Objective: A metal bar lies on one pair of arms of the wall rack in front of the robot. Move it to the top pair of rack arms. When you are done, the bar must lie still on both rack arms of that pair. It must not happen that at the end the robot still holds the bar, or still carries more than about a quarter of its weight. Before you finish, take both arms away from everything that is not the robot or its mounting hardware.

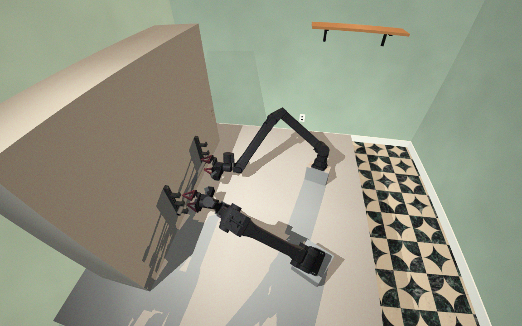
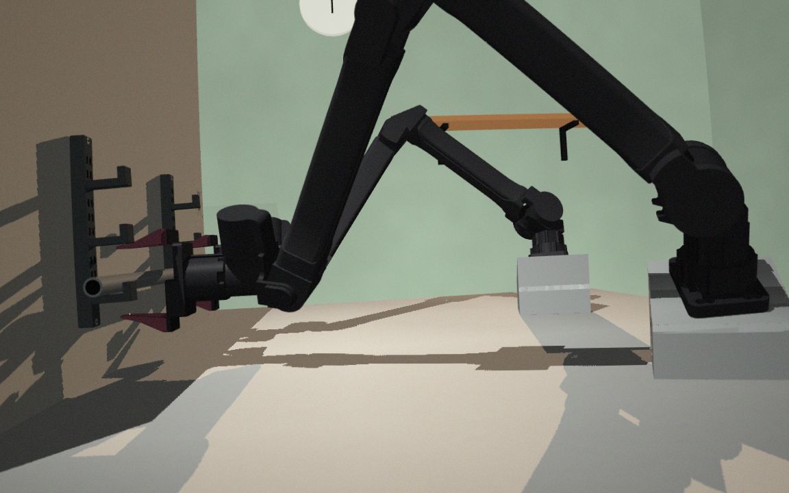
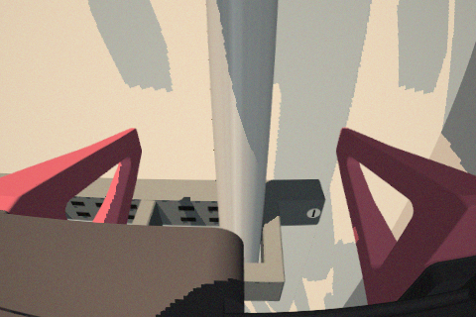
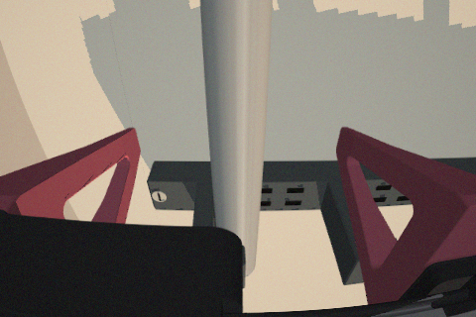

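Now: right hand 15 cm to the right of the grey metal bar. Round my right hand: tall tan wall panel: 32 cm above, 19 cm to the left, 18 cm ahead.
Now: left hand 1 cm short of the grey metal bar and 15 cm to the left of it. Round my left hand: tall tan wall panel 19 cm ahead, 10 cm to the right, 32 cm above.
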